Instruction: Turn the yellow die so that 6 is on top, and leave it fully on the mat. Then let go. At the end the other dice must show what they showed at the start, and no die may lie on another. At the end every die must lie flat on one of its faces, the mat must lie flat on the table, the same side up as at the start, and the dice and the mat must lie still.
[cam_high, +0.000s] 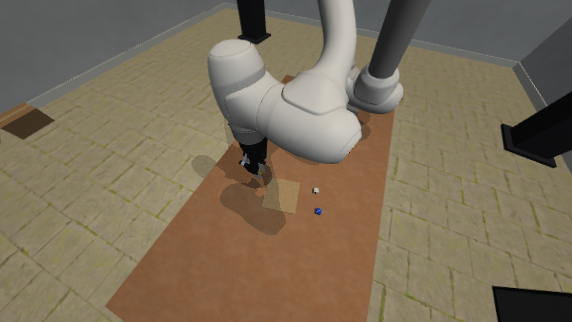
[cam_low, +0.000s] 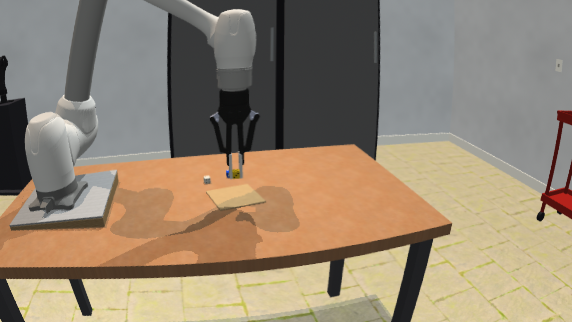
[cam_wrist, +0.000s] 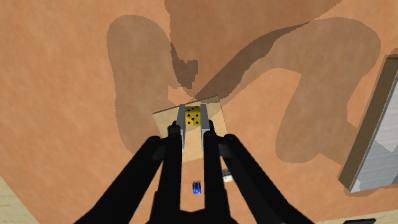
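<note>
Right now my hand is 13 cm above the tan mat, 9 cm to the right of it and 1 cm past it. From my hand the other things lie so: yellow die (2 cm below); blue die (26 cm to the left, 13 cm below, 2 cm behind); white die (21 cm to the left, 13 cm below, 10 cm behind).
</note>
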